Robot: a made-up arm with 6 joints.
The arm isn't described. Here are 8 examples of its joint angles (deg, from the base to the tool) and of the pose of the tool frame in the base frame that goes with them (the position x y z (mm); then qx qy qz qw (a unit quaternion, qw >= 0)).
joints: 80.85 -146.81 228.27 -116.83 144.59 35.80
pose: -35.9 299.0 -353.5 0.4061 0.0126 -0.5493 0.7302
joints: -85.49 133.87 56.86 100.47 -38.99 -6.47
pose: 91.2 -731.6 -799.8 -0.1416 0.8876 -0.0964 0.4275
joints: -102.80 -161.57 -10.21 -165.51 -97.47 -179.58
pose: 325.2 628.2 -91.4 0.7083 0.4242 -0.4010 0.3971
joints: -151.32 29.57 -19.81 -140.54 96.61 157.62
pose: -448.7 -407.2 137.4 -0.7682 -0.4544 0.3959 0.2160
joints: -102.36 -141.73 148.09 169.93 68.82 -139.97
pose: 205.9 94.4 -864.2 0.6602 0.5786 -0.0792 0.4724
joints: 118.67 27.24 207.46 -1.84 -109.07 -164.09
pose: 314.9 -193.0 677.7 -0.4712 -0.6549 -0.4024 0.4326
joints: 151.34 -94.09 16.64 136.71 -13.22 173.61
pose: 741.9 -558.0 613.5 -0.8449 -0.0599 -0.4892 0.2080
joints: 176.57 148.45 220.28 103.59 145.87 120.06
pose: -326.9 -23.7 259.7 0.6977 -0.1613 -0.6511 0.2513
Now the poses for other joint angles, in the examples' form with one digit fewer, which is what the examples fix.
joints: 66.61 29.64 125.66 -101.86 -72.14 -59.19
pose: 128 391 1270 0.166 0.429 0.888 0.011
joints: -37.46 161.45 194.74 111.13 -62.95 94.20
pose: 508 -306 53 0.558 -0.768 0.285 0.130
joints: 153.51 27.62 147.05 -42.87 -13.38 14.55
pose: -23 162 1249 -0.776 0.106 -0.613 0.100
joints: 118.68 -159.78 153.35 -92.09 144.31 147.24
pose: -37 54 -967 -0.699 -0.119 -0.305 0.636
